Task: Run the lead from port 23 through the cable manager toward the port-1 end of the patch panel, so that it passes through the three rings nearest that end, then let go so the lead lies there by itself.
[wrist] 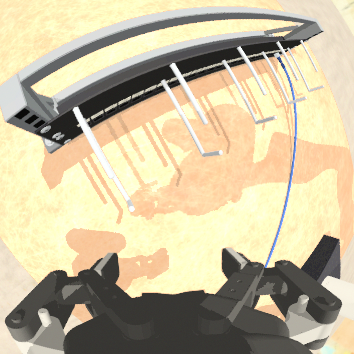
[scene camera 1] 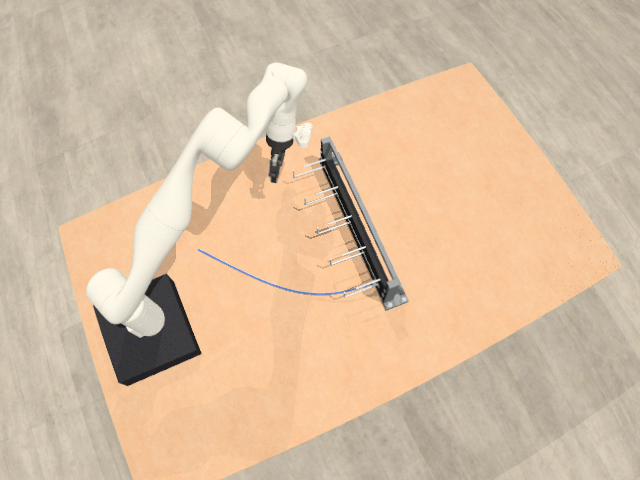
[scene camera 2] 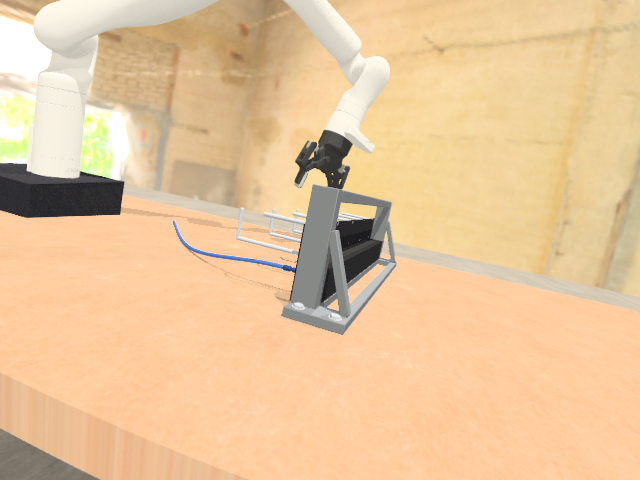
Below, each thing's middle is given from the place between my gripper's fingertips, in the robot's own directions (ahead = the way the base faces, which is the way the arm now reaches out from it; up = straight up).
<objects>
Right now my hand is 110 mm short of the patch panel (scene camera 2: 358, 256), 230 mm to the left of it and 90 mm above it. The rest, counted from my hand: grey rack frame (scene camera 2: 320, 238): 130 mm ahead, 240 mm to the right, 50 mm below.
</objects>
